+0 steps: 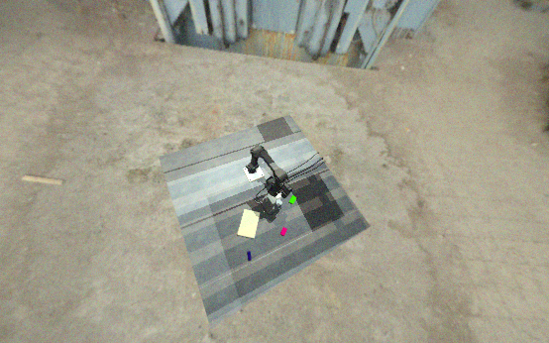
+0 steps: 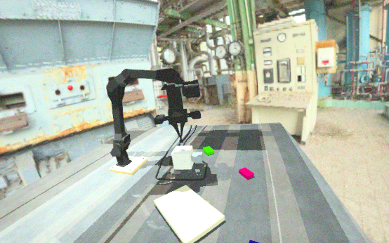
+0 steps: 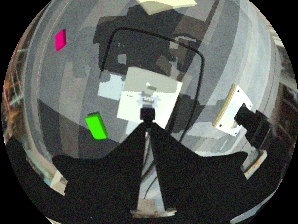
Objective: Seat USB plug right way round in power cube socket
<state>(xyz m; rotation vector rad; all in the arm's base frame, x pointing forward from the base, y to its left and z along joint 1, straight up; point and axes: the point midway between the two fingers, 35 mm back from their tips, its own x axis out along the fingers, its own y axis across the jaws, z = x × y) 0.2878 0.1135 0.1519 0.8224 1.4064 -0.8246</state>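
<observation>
The dark USB plug is 20 mm below my gripper tip. Also, from my gripper tip: green block (140 mm to the left, 130 mm below, 60 mm ahead); then magenta block (270 mm ahead, 130 mm below, 20 mm to the right); then cream flat pad (250 mm to the right, 140 mm ahead, 130 mm below).
</observation>
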